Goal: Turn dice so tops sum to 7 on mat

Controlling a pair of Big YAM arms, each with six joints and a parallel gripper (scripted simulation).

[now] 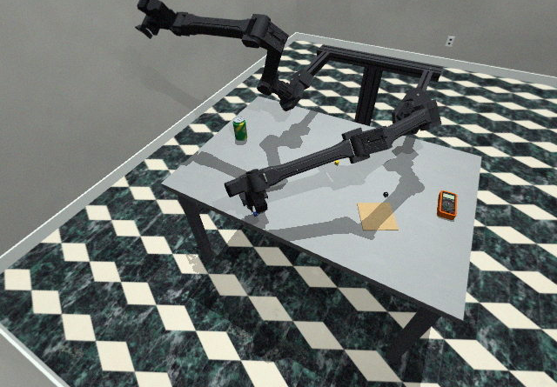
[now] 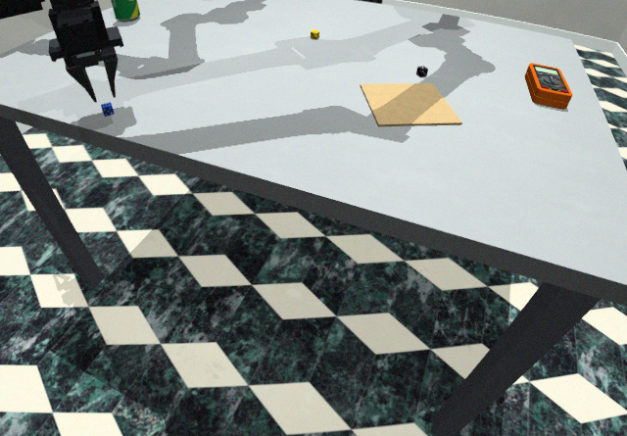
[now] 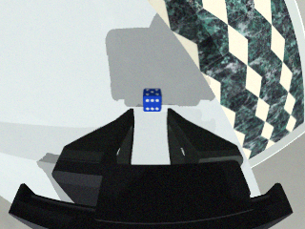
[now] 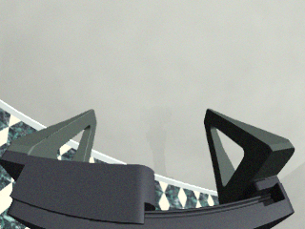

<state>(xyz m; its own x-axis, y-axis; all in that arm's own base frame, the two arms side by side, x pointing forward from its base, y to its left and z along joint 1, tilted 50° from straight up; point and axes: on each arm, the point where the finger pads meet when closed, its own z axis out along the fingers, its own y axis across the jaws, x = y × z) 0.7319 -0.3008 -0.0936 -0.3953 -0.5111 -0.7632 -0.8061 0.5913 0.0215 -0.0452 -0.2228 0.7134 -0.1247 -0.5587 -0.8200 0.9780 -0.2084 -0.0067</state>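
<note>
Right now the blue die is 3 cm below my left hand. Also, from my left hand: tan mat 17 cm behind, 47 cm to the left, 3 cm below; black die 30 cm behind, 49 cm to the left, 3 cm below; yellow die 43 cm behind, 24 cm to the left, 3 cm below.
</note>
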